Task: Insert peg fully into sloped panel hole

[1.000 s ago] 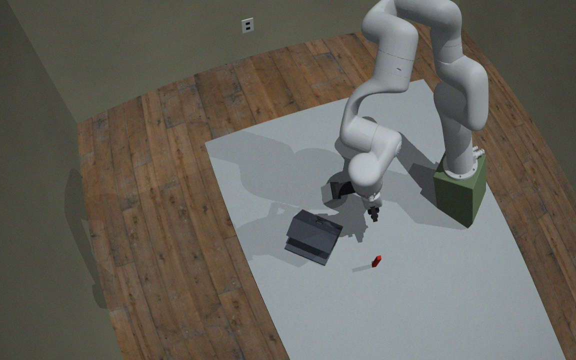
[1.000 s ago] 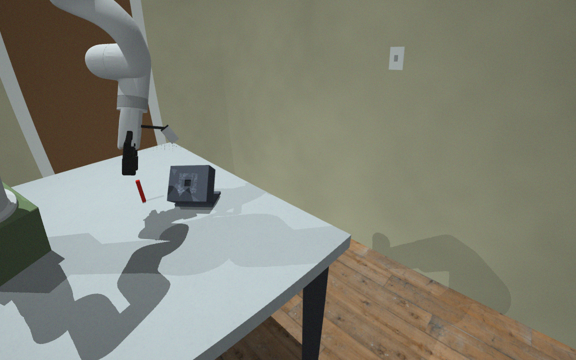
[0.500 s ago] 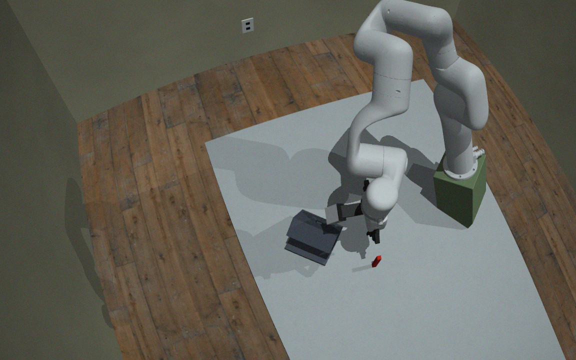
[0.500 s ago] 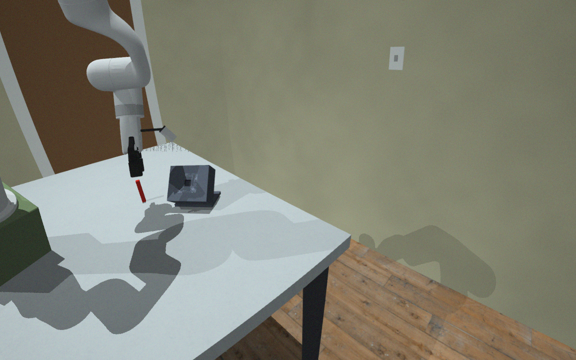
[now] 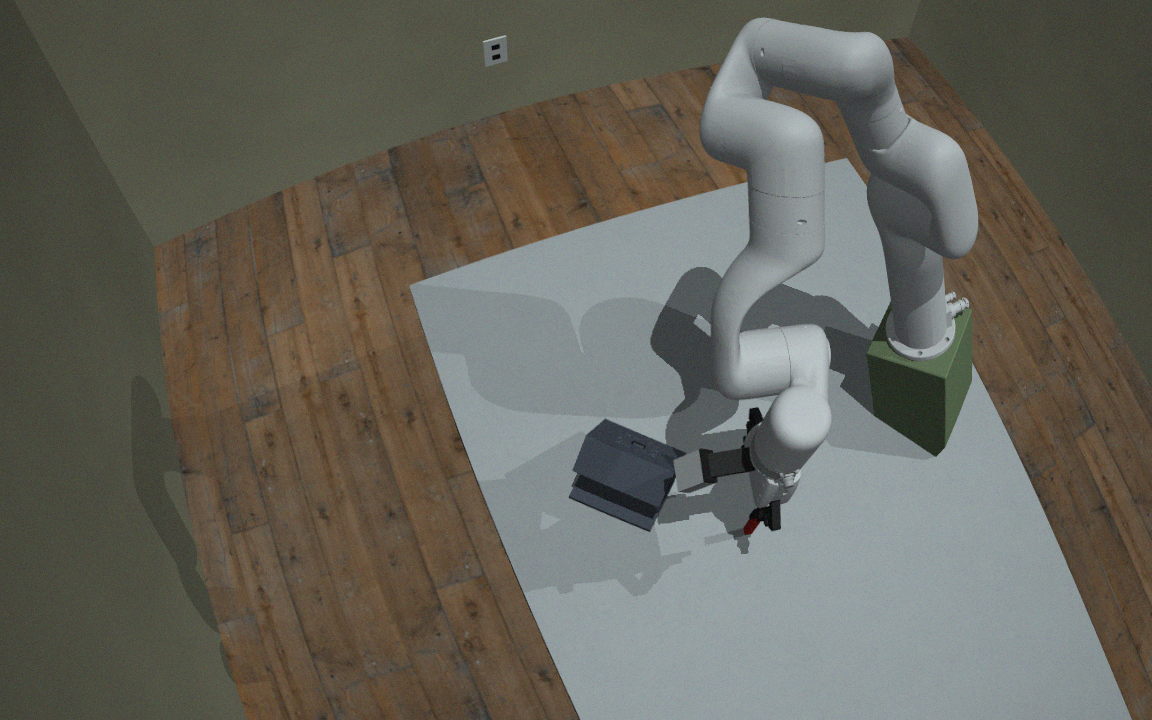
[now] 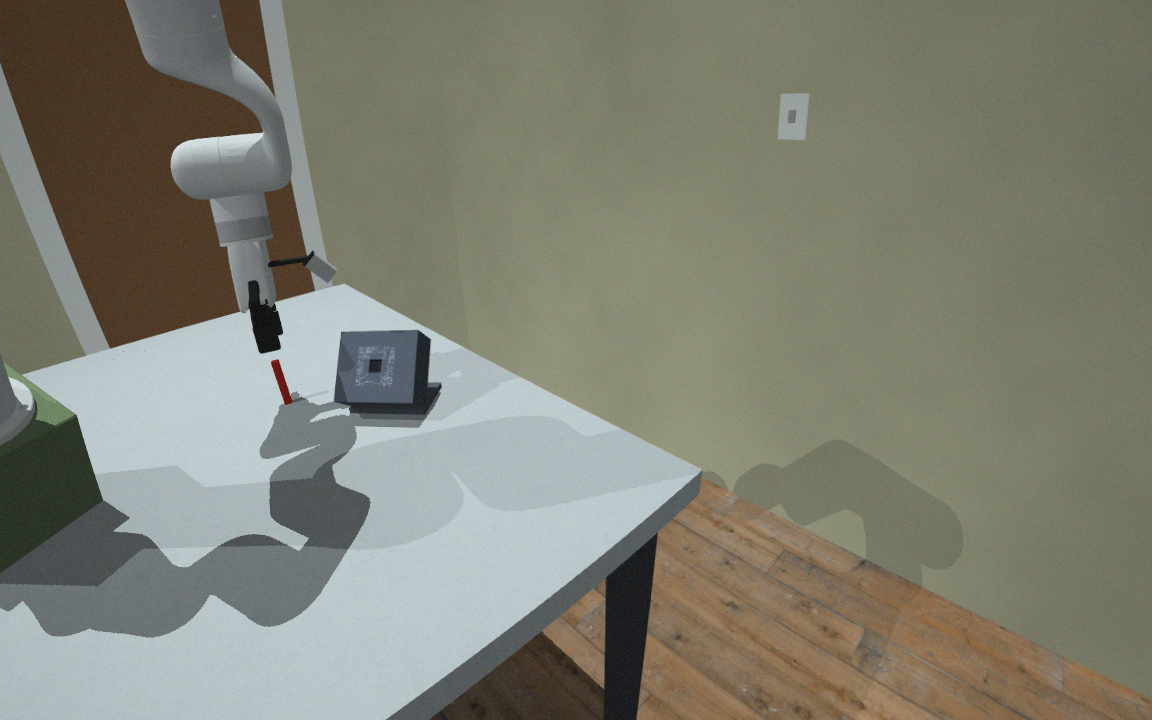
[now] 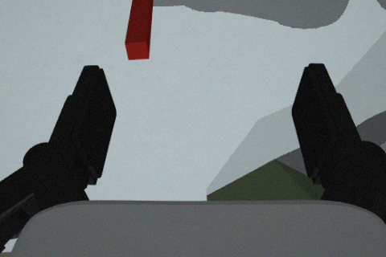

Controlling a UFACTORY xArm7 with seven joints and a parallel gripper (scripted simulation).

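Right now the red peg is 90 mm below my hand and 30 mm to the left of it.
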